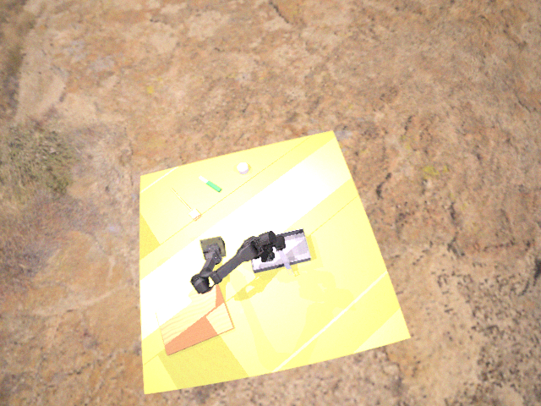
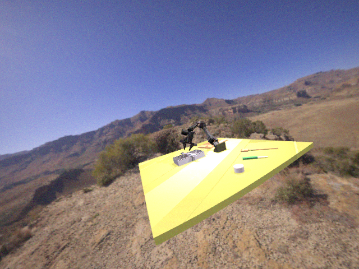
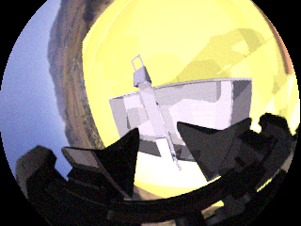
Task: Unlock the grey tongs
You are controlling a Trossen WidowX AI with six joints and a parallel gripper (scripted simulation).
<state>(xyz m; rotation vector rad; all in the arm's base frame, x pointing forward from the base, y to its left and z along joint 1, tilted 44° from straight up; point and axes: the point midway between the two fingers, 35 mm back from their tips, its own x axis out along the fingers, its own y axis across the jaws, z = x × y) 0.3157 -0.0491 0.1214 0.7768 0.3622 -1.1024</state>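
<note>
Right now my gripper tip is 7 cm above the grey roasting tin, 3 cm to the right of it and 1 cm short of it. Also, from my gripper tip: wooden board 50 cm behind, 20 cm to the right, 9 cm below; white puck 61 cm to the left, 8 cm below, 7 cm behind.
</note>
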